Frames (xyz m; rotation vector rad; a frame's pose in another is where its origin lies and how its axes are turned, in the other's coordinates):
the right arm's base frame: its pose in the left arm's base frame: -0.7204 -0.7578 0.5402 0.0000 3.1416 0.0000
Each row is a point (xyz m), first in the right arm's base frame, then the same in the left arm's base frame.
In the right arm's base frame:
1: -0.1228 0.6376 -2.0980
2: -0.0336 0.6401 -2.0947
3: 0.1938 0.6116 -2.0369
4: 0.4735 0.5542 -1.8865
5: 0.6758 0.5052 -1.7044
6: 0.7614 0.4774 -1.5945
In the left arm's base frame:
1: -0.5976 -0.1202 2.6382
2: -0.6868 -0.1177 2.6349
3: -0.9142 -0.1462 2.5771
4: -1.1939 -0.2036 2.4267
5: -1.3962 -0.2526 2.2446
6: -1.4818 -0.2804 2.1347

